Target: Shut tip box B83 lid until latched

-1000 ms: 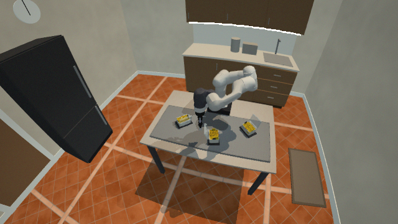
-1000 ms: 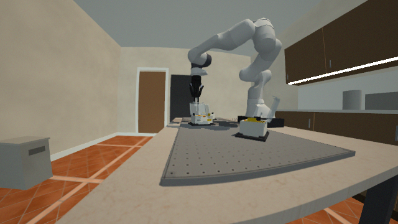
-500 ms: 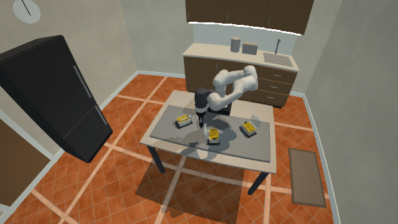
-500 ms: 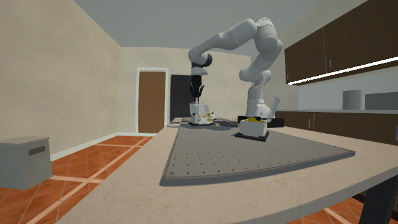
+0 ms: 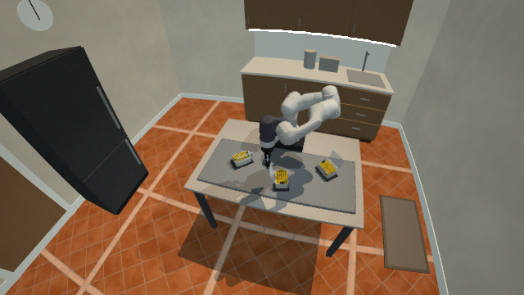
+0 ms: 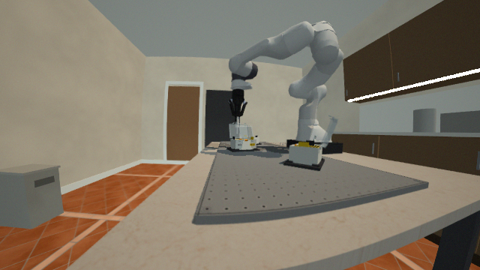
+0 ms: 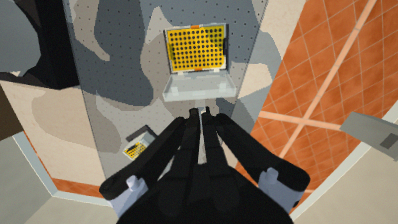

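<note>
Now: hand 5 cm above the clear lid, 3 cm to the right of it and 2 cm past it.
</note>
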